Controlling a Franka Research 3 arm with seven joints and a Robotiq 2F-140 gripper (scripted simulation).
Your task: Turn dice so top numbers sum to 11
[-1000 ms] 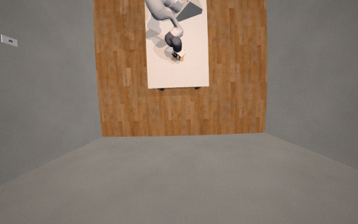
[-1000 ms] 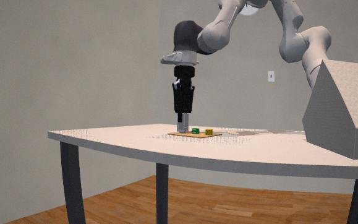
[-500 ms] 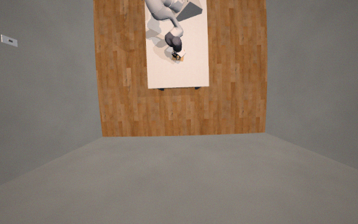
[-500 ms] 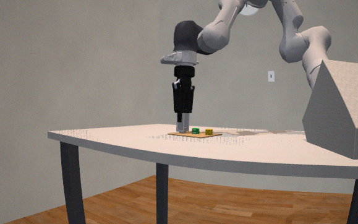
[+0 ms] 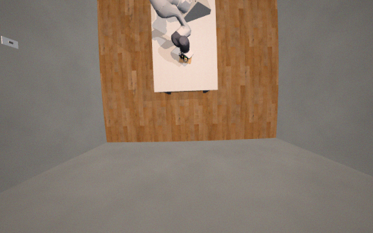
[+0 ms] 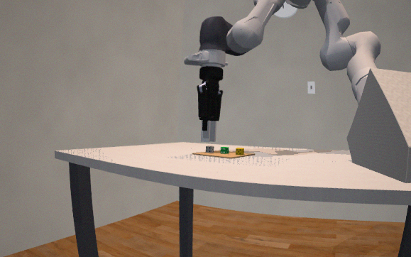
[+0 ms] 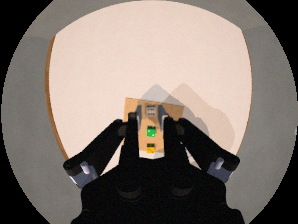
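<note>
The white die is 60 mm below my hand. From my hand the other things lie so: yellow die 110 mm behind, 10 mm to the left, 60 mm below; then green die 60 mm behind, 60 mm below; then tan mat 60 mm behind, 70 mm below.
</note>
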